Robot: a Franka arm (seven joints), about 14 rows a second.
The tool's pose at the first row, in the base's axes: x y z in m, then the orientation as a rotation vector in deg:
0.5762, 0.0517, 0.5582, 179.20, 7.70, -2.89
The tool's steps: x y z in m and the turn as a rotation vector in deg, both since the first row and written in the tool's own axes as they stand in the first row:
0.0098, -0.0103, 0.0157, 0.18, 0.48, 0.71
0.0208, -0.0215, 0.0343, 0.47, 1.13, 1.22
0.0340, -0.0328, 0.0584, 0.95, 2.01, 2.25
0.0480, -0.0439, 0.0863, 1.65, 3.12, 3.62
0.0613, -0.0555, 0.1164, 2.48, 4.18, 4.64
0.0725, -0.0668, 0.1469, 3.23, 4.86, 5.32
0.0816, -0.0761, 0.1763, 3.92, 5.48, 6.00
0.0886, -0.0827, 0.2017, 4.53, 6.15, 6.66
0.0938, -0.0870, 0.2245, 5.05, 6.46, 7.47
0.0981, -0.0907, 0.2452, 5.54, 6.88, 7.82
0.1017, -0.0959, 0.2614, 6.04, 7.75, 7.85
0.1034, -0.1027, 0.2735, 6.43, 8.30, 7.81
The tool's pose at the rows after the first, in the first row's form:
0.5846, 0.0626, 0.5421, 179.44, 6.60, -2.15
0.5940, 0.0745, 0.5230, 179.79, 5.80, -1.15
0.6054, 0.0866, 0.4984, -179.56, -4.18, -0.21
0.6175, 0.0985, 0.4700, -178.87, -2.01, -1.90
0.6288, 0.1108, 0.4394, -177.99, -0.40, -3.49
0.6380, 0.1227, 0.4084, -177.20, 0.66, -4.49
0.6453, 0.1324, 0.3786, -176.47, 1.72, -5.38
0.6509, 0.1392, 0.3530, -175.80, 2.74, -6.36
0.6550, 0.1437, 0.3300, -175.24, 3.99, -6.79
0.6583, 0.1475, 0.3091, -174.70, 4.52, -7.38
0.6609, 0.1528, 0.2927, -174.10, 4.56, -8.65
0.6617, 0.1596, 0.2805, -173.65, 4.50, -9.43

